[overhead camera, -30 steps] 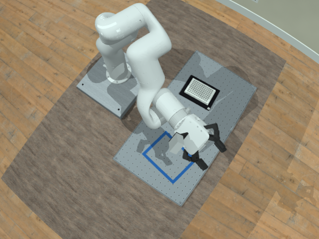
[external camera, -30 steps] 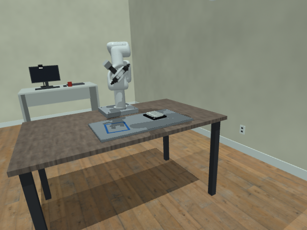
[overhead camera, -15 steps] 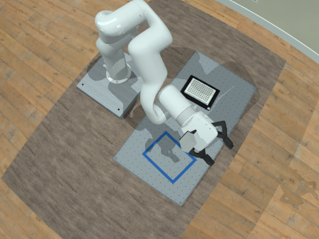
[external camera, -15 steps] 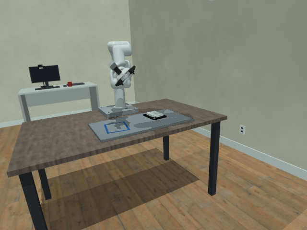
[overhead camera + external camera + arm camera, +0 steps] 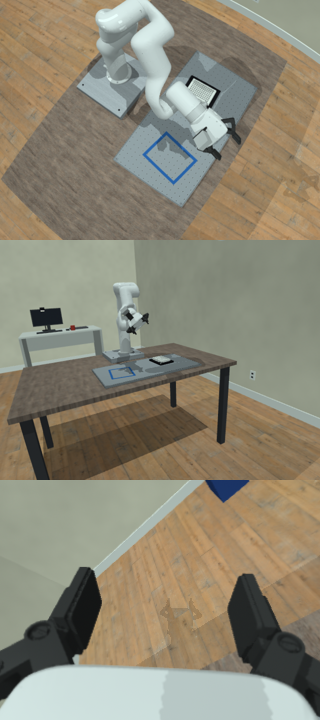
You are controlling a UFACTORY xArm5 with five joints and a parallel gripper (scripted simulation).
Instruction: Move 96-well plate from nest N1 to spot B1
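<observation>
The white 96-well plate is 290 mm below my hand, 270 mm to the left of it and 230 mm behind it. Also, from my hand: black plate nest N1: 310 mm below, 270 mm to the left, 230 mm behind.
</observation>
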